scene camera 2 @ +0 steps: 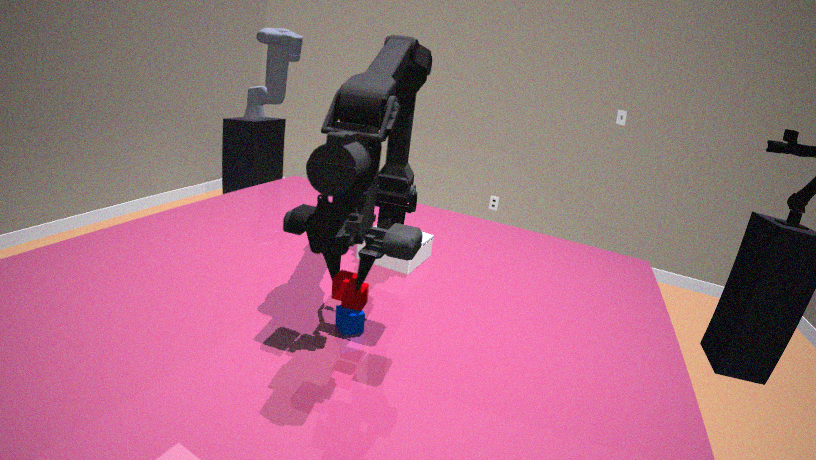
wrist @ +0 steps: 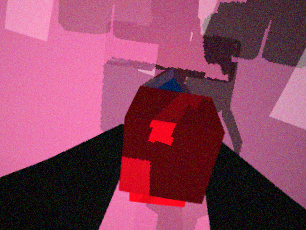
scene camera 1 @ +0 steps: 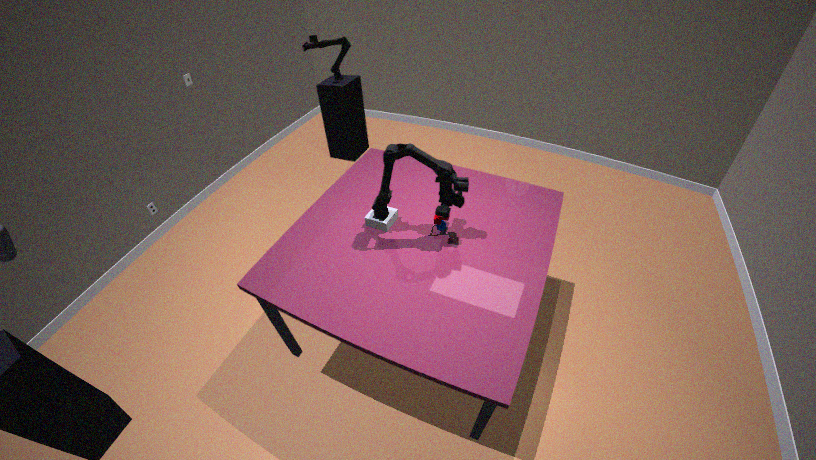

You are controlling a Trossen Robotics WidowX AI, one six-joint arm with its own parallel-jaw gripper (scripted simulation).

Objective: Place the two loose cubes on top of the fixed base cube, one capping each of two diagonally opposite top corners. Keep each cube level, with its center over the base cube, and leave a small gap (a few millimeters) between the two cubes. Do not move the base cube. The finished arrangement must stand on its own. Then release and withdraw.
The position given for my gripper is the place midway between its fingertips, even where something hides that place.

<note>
My gripper (scene camera 2: pixel 346 286) holds a red cube (scene camera 2: pixel 344 283).
The red cube shows as well in the wrist view (wrist: pixel 171 138). My gripper shows as well in the wrist view (wrist: pixel 168 142).
</note>
